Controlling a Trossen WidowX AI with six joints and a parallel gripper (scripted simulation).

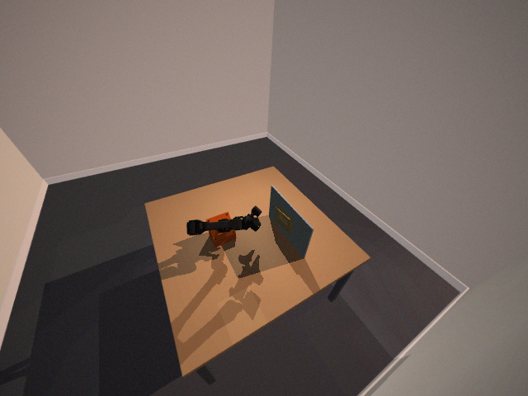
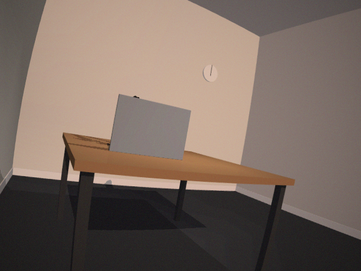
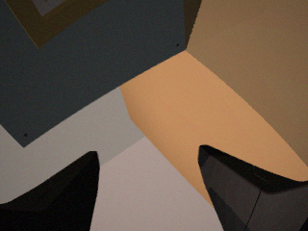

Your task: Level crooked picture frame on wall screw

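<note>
My gripper tip is 16 cm short of the picture frame, 13 cm to the left of it and 2 cm above it. From my gripper tip the other things lie so: blue-grey wall panel (16 cm ahead, 15 cm to the right, 4 cm below).
</note>
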